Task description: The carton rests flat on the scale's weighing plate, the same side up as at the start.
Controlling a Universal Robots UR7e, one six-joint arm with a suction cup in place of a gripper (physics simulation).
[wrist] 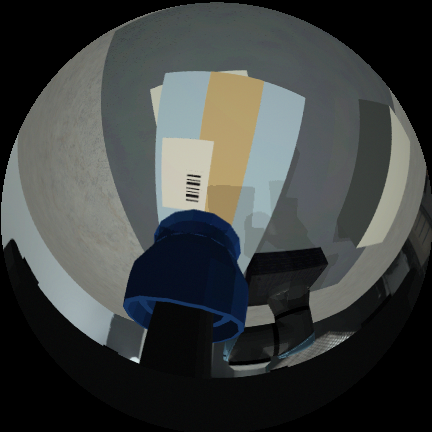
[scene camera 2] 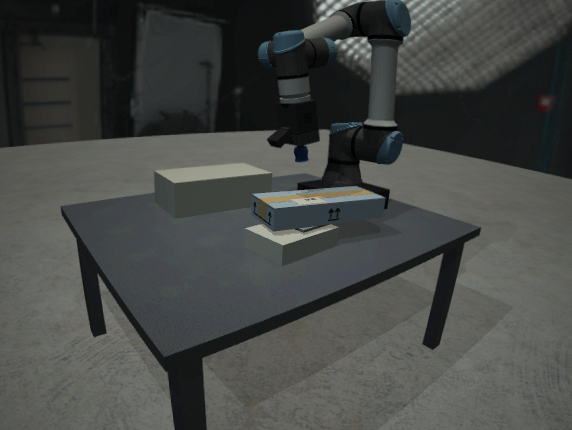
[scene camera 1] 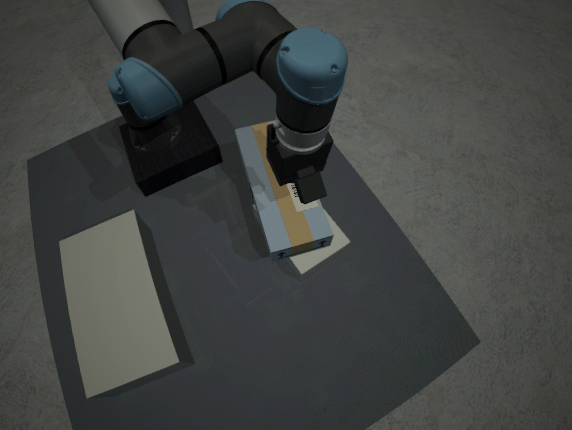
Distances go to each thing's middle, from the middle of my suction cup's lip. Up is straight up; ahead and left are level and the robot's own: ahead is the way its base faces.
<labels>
My suction cup is 20 mm short of the scale [scene camera 2: 282,247], 10 mm to the right of it and 200 mm above it. The rest, counted from my suction cup: cream box [scene camera 1: 126,330] (50 mm ahead, 430 mm to the right, 180 mm below).
</labels>
